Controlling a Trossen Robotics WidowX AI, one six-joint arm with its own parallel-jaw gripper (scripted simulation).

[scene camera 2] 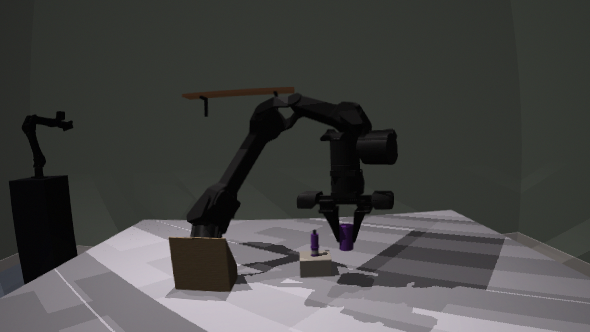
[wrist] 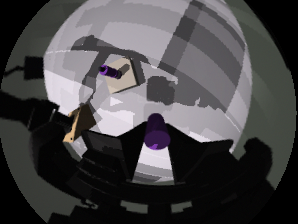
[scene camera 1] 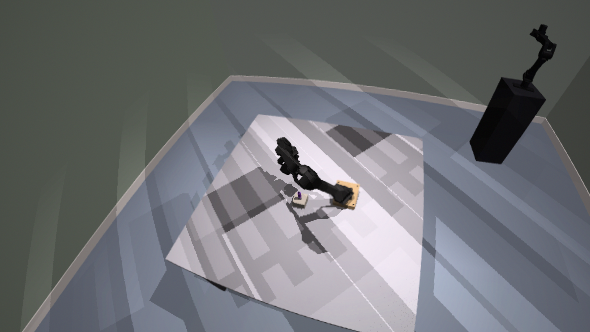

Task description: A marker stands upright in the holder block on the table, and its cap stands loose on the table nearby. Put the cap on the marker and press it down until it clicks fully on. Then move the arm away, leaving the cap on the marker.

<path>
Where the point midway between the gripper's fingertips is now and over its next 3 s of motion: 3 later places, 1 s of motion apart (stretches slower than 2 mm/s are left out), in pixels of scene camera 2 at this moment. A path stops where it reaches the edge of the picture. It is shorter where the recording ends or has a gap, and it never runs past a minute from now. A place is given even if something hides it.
My gripper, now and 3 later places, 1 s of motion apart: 346, 242; 322, 220; 315, 223; 314, 240
</path>
